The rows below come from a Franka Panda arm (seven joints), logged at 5 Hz.
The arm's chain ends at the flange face. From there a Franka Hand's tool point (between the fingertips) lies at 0.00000 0.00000 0.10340 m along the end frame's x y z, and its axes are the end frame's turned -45 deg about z.
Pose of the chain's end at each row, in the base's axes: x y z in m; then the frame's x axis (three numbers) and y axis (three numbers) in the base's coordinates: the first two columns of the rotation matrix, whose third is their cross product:
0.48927, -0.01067, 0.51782, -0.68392, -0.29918, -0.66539, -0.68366, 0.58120, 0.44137
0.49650, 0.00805, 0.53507, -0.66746, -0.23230, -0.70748, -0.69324, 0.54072, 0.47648
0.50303, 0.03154, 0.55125, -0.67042, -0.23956, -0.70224, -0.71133, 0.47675, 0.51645
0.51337, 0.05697, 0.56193, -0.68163, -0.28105, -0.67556, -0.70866, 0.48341, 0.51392
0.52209, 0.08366, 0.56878, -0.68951, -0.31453, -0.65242, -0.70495, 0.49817, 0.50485
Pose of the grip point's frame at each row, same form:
0.51560, 0.06758, 0.45557, -0.00018, -0.62252, -0.78260, -0.96703, 0.19942, -0.15841
0.52461, 0.09165, 0.48110, 0.01823, -0.54661, -0.83719, -0.96216, 0.21809, -0.16334
0.52485, 0.11899, 0.50058, 0.02893, -0.50651, -0.86174, -0.97704, 0.16772, -0.13137
0.53220, 0.14269, 0.50726, 0.01911, -0.54055, -0.84109, -0.98308, 0.14309, -0.11430
0.53928, 0.16721, 0.51034, 0.01092, -0.57467, -0.81831, -0.98603, 0.12985, -0.10435

